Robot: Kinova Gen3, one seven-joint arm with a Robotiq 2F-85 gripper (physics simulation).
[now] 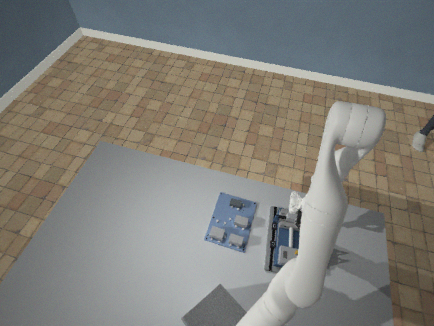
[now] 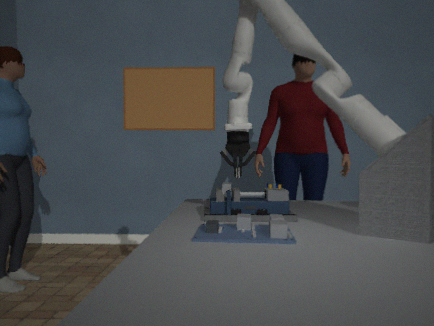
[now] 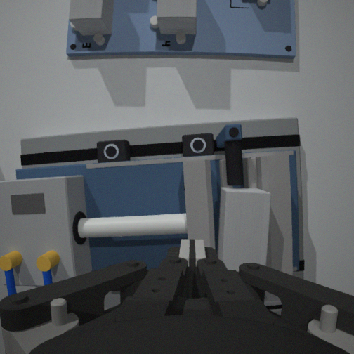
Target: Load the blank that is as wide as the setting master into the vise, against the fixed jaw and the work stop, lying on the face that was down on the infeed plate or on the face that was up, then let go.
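Seen in the pictures: gripper, fingertip midpoint: [image 1: 296, 223] [image 2: 237, 178]; arm's base, origin of the base link: [image 2: 396, 149].
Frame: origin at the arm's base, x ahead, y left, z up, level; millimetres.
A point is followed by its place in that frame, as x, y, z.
A light grey blank [image 2: 226, 187] @[511, -71, -127] [image 3: 244, 225] sits in the vise [image 1: 283, 235] @[433, -80, -171] [image 2: 250, 206] @[430, -53, -186] [image 3: 135, 192], between the moving jaw [image 3: 198, 200] and the fixed jaw [image 3: 279, 215], its top above the jaws. Its far end is at the black rod [image 3: 234, 162] of the blue work stop [image 3: 232, 133]. Whether it touches the fixed jaw, I cannot tell. My gripper [image 2: 238, 174] @[474, -112, -99] [image 3: 191, 254] is shut and empty, above the vise near the blank. The infeed plate [image 1: 249, 212] @[512, 91, -223] [image 2: 201, 237] @[549, 245, -223] [image 3: 240, 30] carries several grey blocks and a dark block [image 1: 236, 203] @[525, 163, -199] [image 2: 212, 226] @[527, 195, -205].
A grey housing [image 2: 276, 195] @[345, -75, -151] [image 3: 37, 220] with yellow knobs and blue levers stands at the vise's other end, joined by a white rod [image 3: 132, 225]. Black clamps [image 3: 111, 151] [image 3: 198, 145] line the vise base. A grey block-like stand [image 1: 215, 307] @[56, 112, -1] [image 2: 397, 195] @[52, 164, -117] is near the arm. Two people stand beyond.
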